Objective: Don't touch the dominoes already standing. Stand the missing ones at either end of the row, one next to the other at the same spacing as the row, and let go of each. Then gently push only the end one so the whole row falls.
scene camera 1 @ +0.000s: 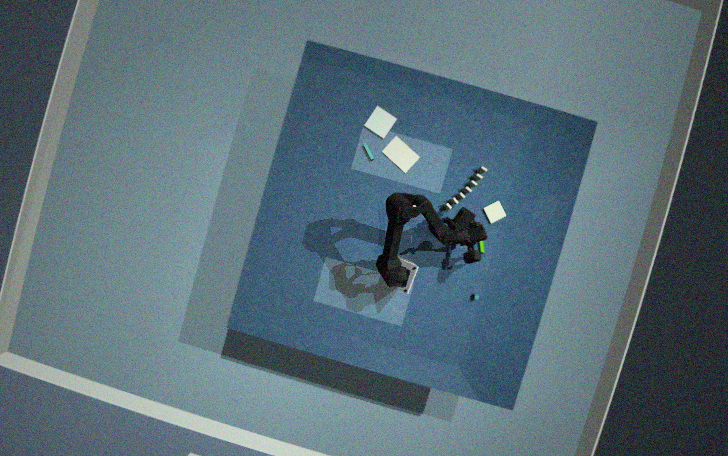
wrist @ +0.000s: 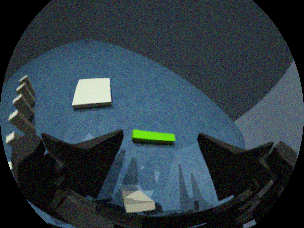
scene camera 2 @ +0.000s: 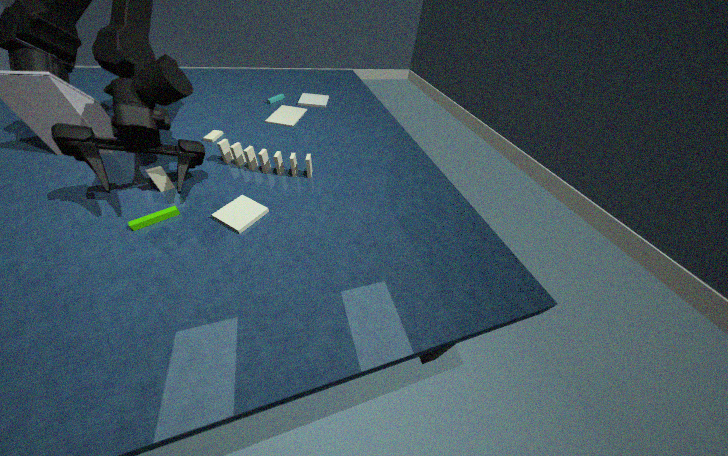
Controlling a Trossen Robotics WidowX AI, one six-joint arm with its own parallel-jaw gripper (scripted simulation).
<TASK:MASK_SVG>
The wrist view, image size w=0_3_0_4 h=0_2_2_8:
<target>my gripper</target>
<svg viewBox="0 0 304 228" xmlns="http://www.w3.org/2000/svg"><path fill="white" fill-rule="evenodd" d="M47 223L47 225L52 228L63 228L60 226L52 225L52 223L49 222ZM11 153L12 174L25 199L45 214L76 228L244 228L244 223L253 219L259 223L272 209L287 186L297 161L296 151L288 147L289 145L284 145L285 142L279 141L273 146L271 141L255 149L252 147L245 150L199 133L197 142L211 173L209 175L212 177L217 199L223 201L231 195L233 198L196 214L148 217L107 209L85 198L87 194L91 198L99 197L109 167L113 165L112 162L119 153L117 150L120 150L124 139L121 129L73 145L64 142L63 139L60 141L48 133L41 133L39 138L35 131L31 130L31 133L21 135L21 138L13 141Z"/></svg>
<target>white square tile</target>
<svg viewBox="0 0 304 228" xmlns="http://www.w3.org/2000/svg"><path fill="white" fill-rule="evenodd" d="M79 79L75 95L73 95L73 109L91 106L111 106L111 89L109 89L109 83L111 82L109 82L109 78Z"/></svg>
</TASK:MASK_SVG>
